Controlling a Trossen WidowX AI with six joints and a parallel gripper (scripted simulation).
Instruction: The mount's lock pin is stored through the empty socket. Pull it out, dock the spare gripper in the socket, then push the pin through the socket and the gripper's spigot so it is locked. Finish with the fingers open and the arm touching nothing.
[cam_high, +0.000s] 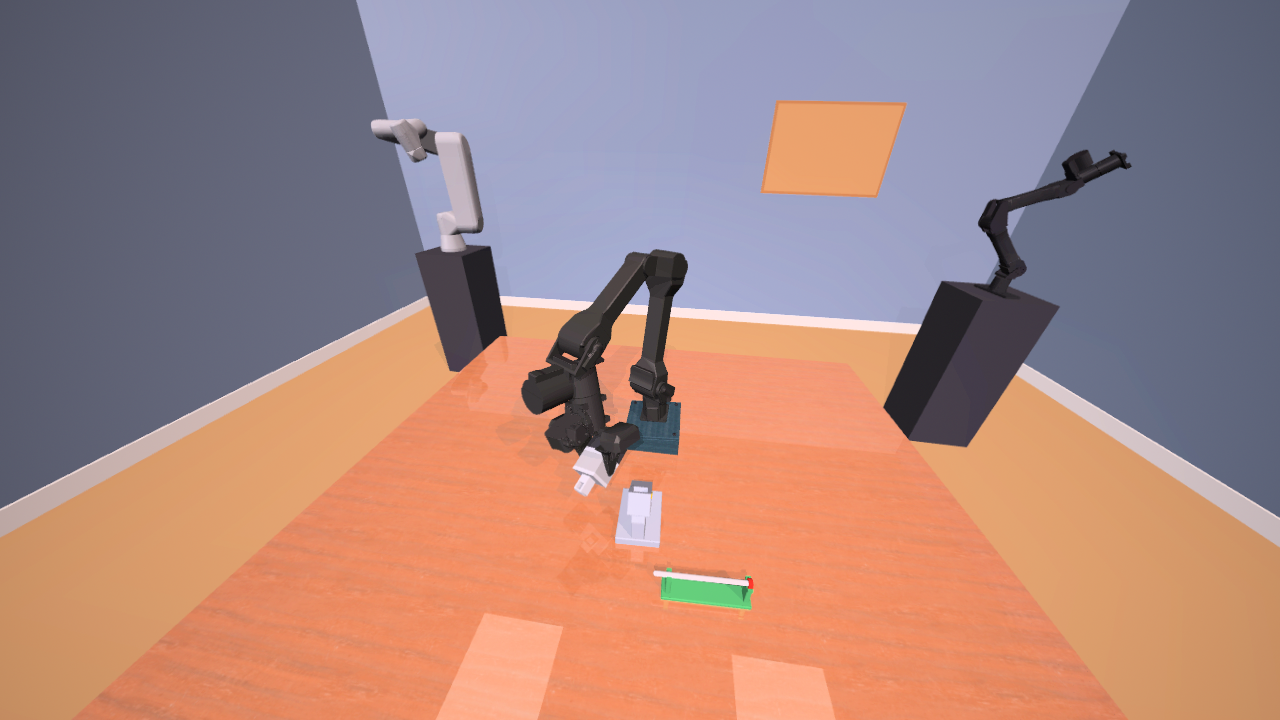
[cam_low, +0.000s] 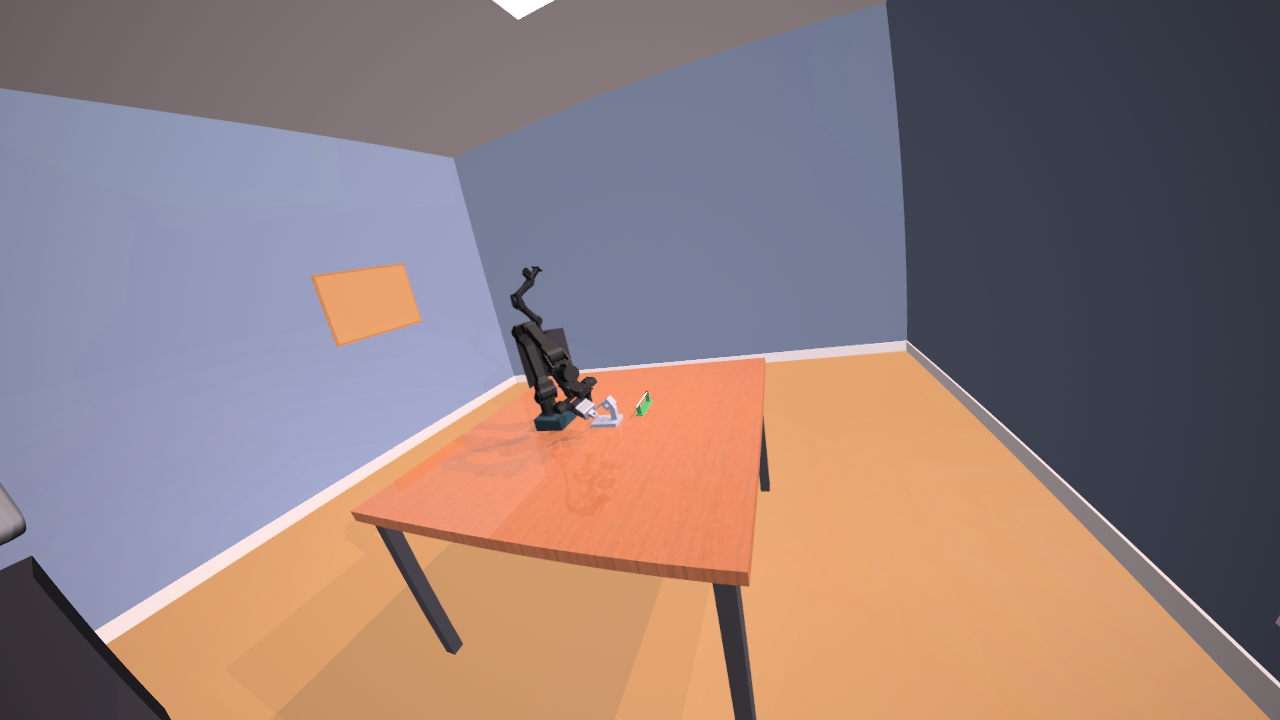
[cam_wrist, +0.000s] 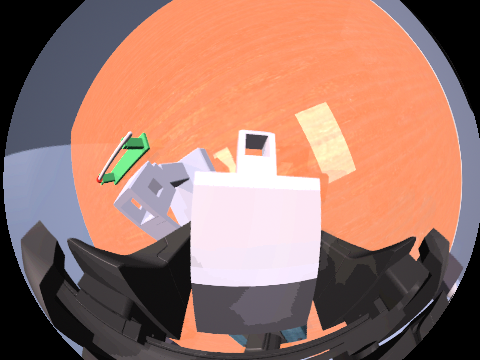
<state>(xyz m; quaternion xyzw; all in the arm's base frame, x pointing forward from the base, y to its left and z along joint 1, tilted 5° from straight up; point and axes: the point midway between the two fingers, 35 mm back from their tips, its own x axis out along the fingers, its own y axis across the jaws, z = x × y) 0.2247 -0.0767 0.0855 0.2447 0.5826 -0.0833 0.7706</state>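
My gripper tip is now 10 mm to the left of the spare gripper and 10 mm below it. Also, from my gripper tip: mount 90 mm to the left, 40 mm below, 30 mm ahead; then green stand 210 mm to the left, 130 mm ahead, 60 mm below.
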